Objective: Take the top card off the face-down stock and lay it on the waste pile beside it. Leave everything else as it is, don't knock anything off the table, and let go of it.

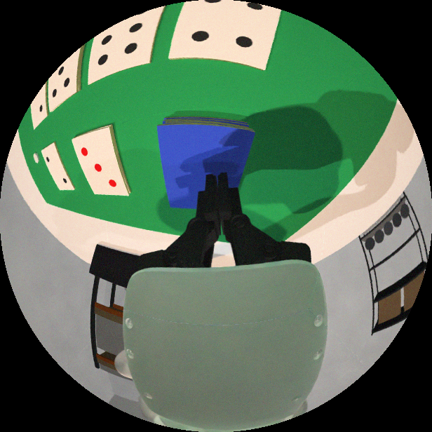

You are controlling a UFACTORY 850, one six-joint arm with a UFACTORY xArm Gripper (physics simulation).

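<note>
The face-down stock (185, 160) is a squared stack of blue-backed cards on the green mat, with several card edges showing at its far side. The waste pile (95, 172) lies face up to the left of the stock, its top card showing three red dots. My gripper (218, 186) is shut with nothing between its fingertips. The tips are over the right near part of the stock and hide some of it; whether they touch the top card I cannot tell.
A narrow two-dot card (57, 166) lies left of the waste pile, with a small white disc (36, 158) beside it. A row of face-up cards (121, 45) (225, 42) runs along the far side of the green mat (135, 95). A dark box (115, 265) stands near the table's edge.
</note>
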